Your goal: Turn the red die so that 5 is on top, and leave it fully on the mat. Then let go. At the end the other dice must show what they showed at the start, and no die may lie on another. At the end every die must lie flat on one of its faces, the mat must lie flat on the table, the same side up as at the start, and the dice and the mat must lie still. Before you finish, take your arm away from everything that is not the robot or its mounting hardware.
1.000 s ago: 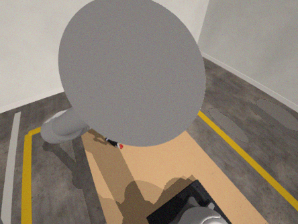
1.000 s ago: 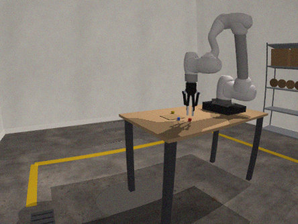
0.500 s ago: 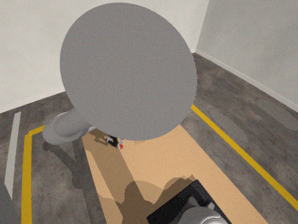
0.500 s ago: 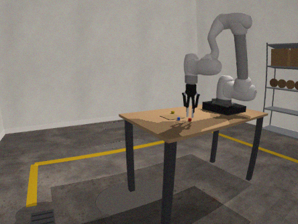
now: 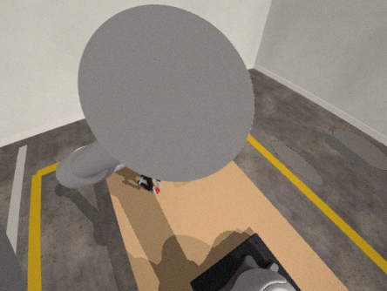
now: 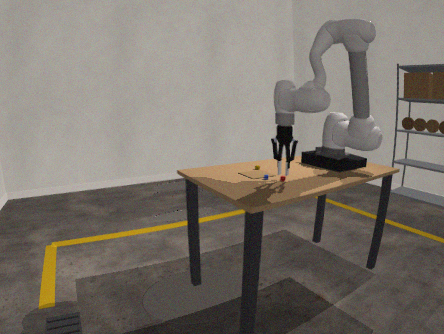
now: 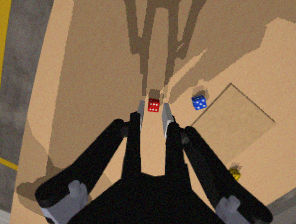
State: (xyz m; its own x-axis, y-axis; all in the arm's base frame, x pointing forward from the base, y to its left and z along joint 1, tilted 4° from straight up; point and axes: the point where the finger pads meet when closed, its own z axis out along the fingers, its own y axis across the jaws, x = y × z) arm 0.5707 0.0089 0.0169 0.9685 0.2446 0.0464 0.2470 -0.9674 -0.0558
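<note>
The red die is 5 cm below my hand. Round my hand: tan mat 17 cm to the right, 6 cm below; yellow die 10 cm behind, 25 cm to the right, 5 cm below; blue die 4 cm ahead, 8 cm to the right, 5 cm below.
</note>
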